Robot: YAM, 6 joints.
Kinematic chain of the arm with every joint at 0, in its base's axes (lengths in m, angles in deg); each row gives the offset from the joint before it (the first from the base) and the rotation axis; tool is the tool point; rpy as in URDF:
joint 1: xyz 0 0 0.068 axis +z
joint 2: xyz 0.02 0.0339 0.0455 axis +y
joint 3: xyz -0.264 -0.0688 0 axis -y
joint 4: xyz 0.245 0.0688 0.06 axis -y
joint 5: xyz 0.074 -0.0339 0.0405 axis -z
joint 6: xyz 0.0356 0 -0.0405 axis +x
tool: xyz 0 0 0 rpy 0 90 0
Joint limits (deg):
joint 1: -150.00..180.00
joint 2: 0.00..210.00
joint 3: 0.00..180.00
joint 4: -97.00..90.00
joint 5: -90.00..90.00
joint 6: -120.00..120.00
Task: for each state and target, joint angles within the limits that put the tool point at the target. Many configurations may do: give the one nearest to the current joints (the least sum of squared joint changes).
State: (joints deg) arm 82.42 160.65 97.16 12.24 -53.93 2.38
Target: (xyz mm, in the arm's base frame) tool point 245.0 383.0 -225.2
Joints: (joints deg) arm 54.13 187.22 112.24 15.88 -46.67 2.38
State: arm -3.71 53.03 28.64 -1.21 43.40 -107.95
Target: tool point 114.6 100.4 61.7
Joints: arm 47.63 82.35 10.99 -1.28 28.55 -107.95
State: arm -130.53 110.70 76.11 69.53 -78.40 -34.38
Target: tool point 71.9 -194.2 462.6
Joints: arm -79.54 70.04 62.52 79.86 -84.88 -34.38
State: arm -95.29 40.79 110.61 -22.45 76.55 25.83
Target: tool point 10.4 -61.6 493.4
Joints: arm -49.59 39.49 79.75 -35.21 64.06 25.83
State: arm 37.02 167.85 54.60 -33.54 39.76 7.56
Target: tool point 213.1 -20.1 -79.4
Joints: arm 1.43 151.15 54.50 -38.33 45.52 7.56
